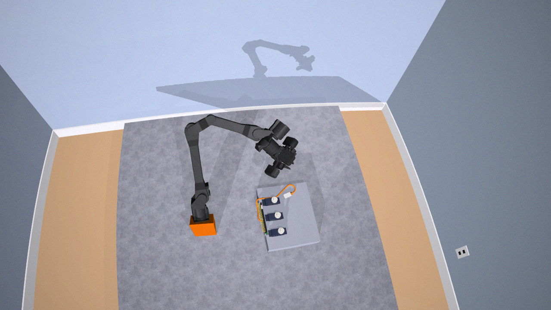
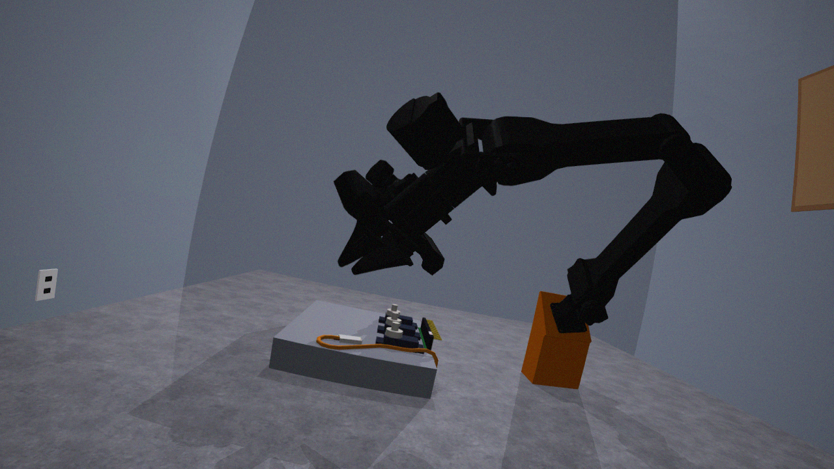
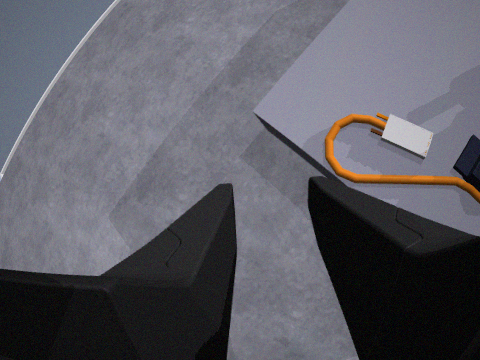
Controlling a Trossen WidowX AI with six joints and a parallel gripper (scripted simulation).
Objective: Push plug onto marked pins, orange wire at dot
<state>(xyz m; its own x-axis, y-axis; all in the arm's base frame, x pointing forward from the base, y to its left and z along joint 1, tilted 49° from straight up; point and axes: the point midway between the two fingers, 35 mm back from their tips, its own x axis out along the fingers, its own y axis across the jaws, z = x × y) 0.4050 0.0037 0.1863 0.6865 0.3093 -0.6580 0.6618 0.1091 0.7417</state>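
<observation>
The white band lies 16 cm behind my gripper tip, 12 cm to the right of it and 10 cm below it. Round my gripper tip: red dot 16 cm behind, 11 cm to the right, 10 cm below; grey holder 18 cm to the right, 15 cm below, 1 cm behind.
</observation>
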